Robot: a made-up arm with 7 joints. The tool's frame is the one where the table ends. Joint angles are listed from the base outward.
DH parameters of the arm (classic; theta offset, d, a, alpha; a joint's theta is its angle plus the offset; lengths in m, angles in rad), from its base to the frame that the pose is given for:
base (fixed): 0.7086 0 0.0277 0
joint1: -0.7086 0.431 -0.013 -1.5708
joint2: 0 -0.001 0.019 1.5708
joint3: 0 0.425 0.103 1.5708
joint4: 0 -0.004 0.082 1.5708
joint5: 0 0.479 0.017 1.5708
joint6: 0 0.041 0.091 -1.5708
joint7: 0 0.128 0.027 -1.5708
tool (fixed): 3.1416 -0.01 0 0
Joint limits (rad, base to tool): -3.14..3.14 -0.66..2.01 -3.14..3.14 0..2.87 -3.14..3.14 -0.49..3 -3.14..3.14
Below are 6 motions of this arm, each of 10 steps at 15 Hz.
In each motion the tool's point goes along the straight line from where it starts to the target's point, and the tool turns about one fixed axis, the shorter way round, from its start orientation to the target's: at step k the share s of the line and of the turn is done. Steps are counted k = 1, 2, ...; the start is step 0. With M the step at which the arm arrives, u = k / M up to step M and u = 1 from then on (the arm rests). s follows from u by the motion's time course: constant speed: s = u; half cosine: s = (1 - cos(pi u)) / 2; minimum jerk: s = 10 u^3 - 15 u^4 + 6 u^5.
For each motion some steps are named. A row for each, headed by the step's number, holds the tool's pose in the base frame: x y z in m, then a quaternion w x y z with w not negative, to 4 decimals.
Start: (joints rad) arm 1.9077 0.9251 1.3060 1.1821 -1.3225 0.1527 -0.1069
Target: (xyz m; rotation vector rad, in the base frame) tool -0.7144 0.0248 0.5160 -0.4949 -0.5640 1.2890
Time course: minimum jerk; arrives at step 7
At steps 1, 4, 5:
1: -0.7238 0.0000 0.5126 0.5640 -0.5568 0.0590 0.6069
4: -0.7179 0.0154 0.5147 0.6896 -0.3612 -0.1410 0.6116
5: -0.7158 0.0211 0.5155 0.7199 -0.2798 -0.2120 0.5988

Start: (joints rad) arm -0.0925 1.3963 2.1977 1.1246 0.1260 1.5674 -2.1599
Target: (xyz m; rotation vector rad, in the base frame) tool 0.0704 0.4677 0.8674 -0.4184 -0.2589 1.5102
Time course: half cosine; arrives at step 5
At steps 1, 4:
1: 0.1406 0.4416 0.8439 0.5889 -0.2740 0.0031 0.7603
4: 0.0778 0.4649 0.8649 0.6903 -0.1974 -0.1038 0.6882

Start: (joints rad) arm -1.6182 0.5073 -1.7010 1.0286 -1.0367 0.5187 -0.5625
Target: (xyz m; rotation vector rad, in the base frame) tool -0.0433 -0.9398 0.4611 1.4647 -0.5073 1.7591
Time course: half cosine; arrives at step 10
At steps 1, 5, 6, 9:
1: -0.6522 -0.0322 0.5447 0.8489 -0.0256 -0.4065 0.3370
5: -0.3554 -0.4746 0.5040 0.6913 0.2970 -0.3384 0.5652
6: -0.2589 -0.6183 0.4907 0.6103 0.3927 -0.3017 0.6183
9: -0.0586 -0.9170 0.4632 0.4053 0.5645 -0.2074 0.6885

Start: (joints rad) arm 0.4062 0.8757 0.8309 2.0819 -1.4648 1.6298 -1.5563
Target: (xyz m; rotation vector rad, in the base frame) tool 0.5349 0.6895 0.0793 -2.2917 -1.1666 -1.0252
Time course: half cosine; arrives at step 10
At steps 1, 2, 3, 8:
1: 0.6437 0.6796 0.4913 0.4924 -0.7548 -0.1412 -0.4097
2: 0.6358 0.6803 0.4613 0.4724 -0.7638 -0.1625 -0.4087
3: 0.6234 0.6815 0.4146 0.4403 -0.7763 -0.1954 -0.4065
8: 0.5455 0.6885 0.1196 0.2179 -0.8140 -0.3899 -0.3714

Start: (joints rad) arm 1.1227 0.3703 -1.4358 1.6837 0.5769 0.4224 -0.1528
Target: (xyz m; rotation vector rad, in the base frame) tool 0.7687 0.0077 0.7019 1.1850 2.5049 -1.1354
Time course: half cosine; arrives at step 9
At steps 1, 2, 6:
1: 0.8154 0.0209 0.9978 0.3203 0.4772 0.5620 -0.5948
2: 0.8112 0.0197 0.9713 0.3000 0.4734 0.5917 -0.5795
6: 0.7807 0.0111 0.7782 0.1404 0.4240 0.7775 -0.4428

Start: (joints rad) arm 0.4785 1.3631 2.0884 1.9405 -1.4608 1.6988 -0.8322
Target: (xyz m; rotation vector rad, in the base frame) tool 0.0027 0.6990 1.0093 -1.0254 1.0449 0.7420
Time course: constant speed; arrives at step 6
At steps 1, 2, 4, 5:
1: 0.2043 0.7911 0.7950 0.7818 -0.5386 0.3134 -0.0197
2: 0.1640 0.7727 0.8379 0.7717 -0.5291 0.3489 0.0520
4: 0.0833 0.7358 0.9236 0.7364 -0.4997 0.4128 0.1939
5: 0.0430 0.7174 0.9664 0.7114 -0.4799 0.4407 0.2632

